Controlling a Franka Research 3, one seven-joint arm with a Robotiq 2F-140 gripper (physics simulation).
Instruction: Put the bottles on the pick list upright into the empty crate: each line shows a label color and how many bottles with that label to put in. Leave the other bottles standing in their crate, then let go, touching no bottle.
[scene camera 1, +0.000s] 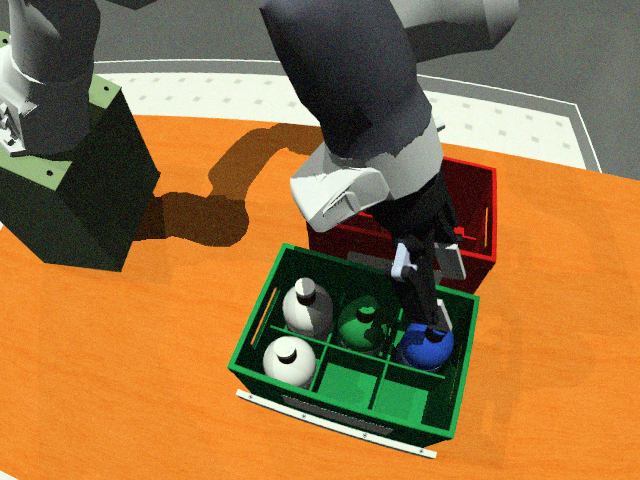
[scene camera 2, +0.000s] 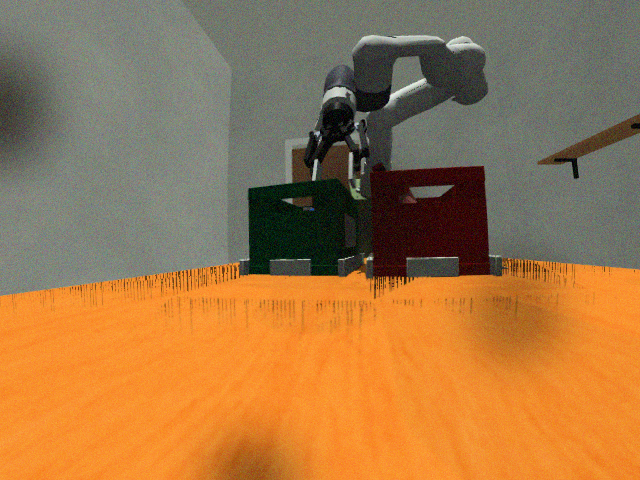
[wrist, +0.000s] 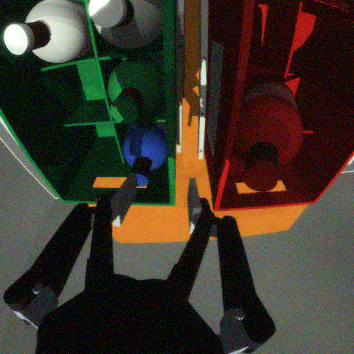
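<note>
The green crate (scene camera 1: 465, 372) (scene camera 2: 294, 237) (wrist: 171, 190) holds two white bottles, one at the back left (scene camera 1: 307, 315) (wrist: 135, 27) and one at the front left (scene camera 1: 289, 364) (wrist: 65, 35). A green bottle (scene camera 1: 354, 328) (wrist: 135, 82) stands at its back middle, a blue bottle (scene camera 1: 423, 353) (wrist: 147, 142) at its back right. The red crate (scene camera 1: 495, 211) (scene camera 2: 429, 227) (wrist: 265, 206) holds a red bottle (wrist: 272, 120); the arm hides it in scene camera 1. My gripper (scene camera 1: 448, 289) (scene camera 2: 333, 173) (wrist: 161, 185) is part open and empty, one finger near the blue cap. No readable pick list shows.
The crates stand close together, separated by a narrow gap, with low pale strips (scene camera 1: 336, 424) (scene camera 2: 432, 266) at their bases. Dividers split the green crate; its front middle and front right compartments hold no bottle. A dark pedestal (scene camera 1: 98, 206) stands at left. A wall shelf (scene camera 2: 594, 142) is at right.
</note>
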